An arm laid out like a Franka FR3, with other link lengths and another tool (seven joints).
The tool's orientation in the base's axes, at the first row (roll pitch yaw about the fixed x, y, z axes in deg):
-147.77 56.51 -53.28
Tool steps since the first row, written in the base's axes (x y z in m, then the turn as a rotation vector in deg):
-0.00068 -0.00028 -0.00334 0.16 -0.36 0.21
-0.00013 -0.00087 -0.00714 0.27 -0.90 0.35
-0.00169 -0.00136 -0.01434 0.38 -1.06 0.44
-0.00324 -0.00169 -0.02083 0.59 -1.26 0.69
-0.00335 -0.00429 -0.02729 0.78 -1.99 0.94
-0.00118 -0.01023 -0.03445 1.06 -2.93 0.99
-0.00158 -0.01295 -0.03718 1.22 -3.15 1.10
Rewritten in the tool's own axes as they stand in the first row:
0.00268 0.00167 0.00131 0.04 -0.16 -0.42
0.00630 0.00235 0.00256 0.20 -0.22 -0.96
0.01200 0.00602 0.00548 0.23 -0.33 -1.14
0.01705 0.00944 0.00821 0.18 -0.57 -1.43
0.02355 0.01183 0.00893 0.35 -0.72 -2.19
0.03287 0.01278 0.00703 0.82 -0.85 -3.05
0.03621 0.01437 0.00589 0.88 -1.01 -3.29

